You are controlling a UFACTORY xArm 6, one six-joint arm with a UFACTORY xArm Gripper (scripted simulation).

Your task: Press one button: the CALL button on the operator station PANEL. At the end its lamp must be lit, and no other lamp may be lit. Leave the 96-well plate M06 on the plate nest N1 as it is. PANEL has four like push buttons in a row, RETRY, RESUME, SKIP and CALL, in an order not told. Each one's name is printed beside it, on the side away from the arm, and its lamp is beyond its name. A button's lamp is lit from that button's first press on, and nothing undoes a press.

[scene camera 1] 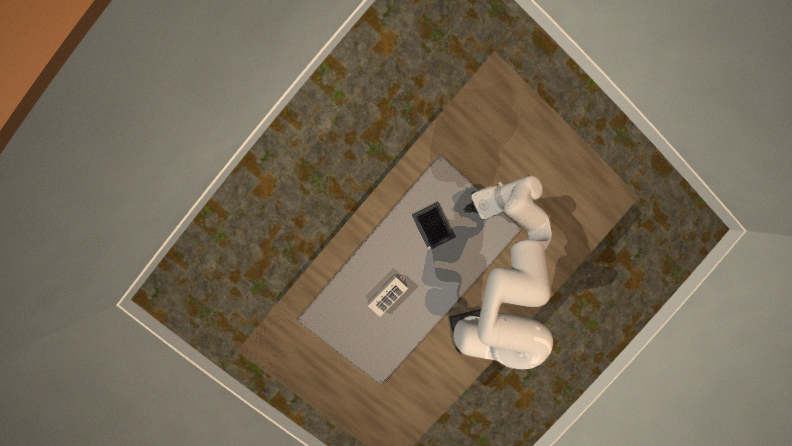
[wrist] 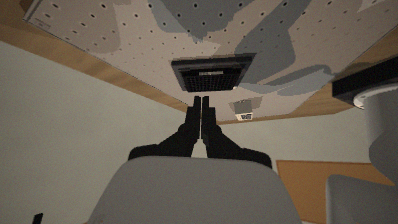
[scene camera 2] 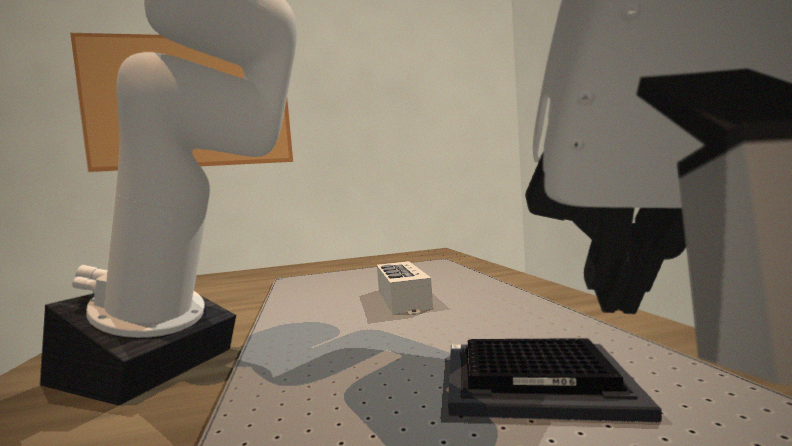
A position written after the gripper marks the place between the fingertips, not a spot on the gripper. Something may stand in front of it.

In view: the gripper [scene camera 2: 610, 294], a black 96-well plate M06 [scene camera 2: 547, 365] and an operator station panel [scene camera 2: 412, 293].
The black 96-well plate M06 shows as well in the wrist view [wrist: 217, 79]. The gripper also shows in scene camera 1 [scene camera 1: 466, 209] and in the wrist view [wrist: 201, 105]. The operator station panel shows as well in scene camera 1 [scene camera 1: 395, 283].
